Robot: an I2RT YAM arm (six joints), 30 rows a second.
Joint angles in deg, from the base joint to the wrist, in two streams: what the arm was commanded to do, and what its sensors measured. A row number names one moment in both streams.
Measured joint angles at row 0:
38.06 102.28 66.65 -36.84 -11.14 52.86
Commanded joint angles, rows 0 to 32:
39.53 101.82 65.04 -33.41 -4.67 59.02
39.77 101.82 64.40 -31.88 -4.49 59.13
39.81 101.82 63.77 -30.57 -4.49 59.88
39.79 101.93 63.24 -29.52 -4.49 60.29
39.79 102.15 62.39 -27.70 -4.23 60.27
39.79 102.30 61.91 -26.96 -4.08 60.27
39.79 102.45 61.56 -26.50 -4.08 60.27
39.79 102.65 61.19 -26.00 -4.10 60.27
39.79 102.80 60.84 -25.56 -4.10 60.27
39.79 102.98 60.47 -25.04 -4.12 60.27
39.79 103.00 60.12 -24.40 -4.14 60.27
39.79 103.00 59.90 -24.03 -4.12 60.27
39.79 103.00 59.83 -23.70 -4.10 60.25
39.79 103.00 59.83 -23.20 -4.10 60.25
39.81 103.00 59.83 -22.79 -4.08 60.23
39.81 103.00 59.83 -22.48 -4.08 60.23
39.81 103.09 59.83 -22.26 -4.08 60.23
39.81 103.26 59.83 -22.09 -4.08 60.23
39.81 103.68 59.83 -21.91 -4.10 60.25
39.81 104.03 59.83 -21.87 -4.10 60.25
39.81 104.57 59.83 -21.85 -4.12 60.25
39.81 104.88 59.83 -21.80 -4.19 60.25
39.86 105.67 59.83 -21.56 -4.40 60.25
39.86 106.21 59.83 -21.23 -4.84 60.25
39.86 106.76 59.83 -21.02 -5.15 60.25
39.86 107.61 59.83 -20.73 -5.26 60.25
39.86 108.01 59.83 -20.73 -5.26 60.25
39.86 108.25 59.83 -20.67 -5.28 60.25
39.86 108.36 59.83 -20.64 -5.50 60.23
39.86 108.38 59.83 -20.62 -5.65 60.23
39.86 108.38 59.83 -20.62 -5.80 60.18
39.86 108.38 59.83 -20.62 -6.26 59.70
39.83 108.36 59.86 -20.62 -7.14 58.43
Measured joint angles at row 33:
39.57 107.44 60.31 -19.86 -5.98 60.18
